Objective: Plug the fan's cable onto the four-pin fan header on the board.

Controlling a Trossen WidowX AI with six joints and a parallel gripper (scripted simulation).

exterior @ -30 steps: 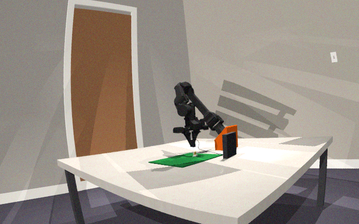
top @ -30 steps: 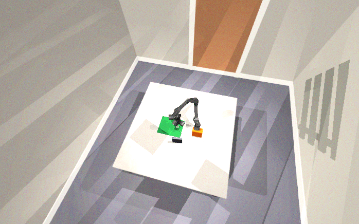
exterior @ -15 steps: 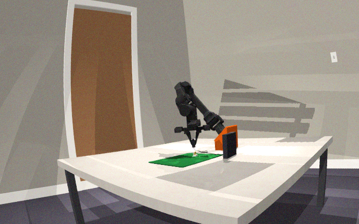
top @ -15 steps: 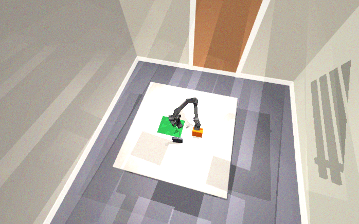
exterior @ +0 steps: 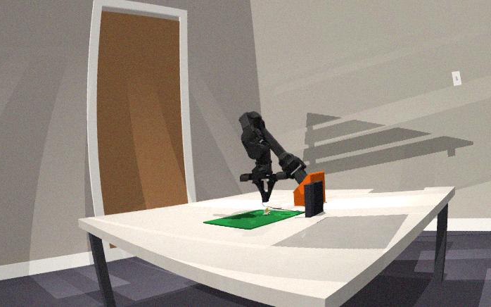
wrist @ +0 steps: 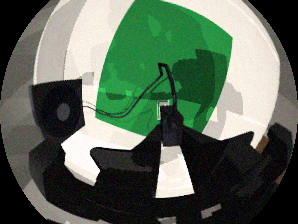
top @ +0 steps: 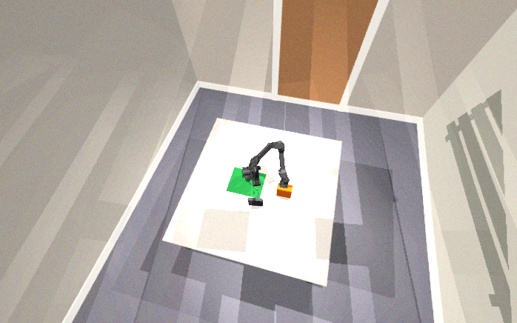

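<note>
Now: the pale header 6 cm below my gripper tip. Round my gripper tip: fan 19 cm to the left, 2 cm behind; then green board 9 cm ahead, 8 cm below; then dark plug 1 cm ahead, 1 cm above.
</note>
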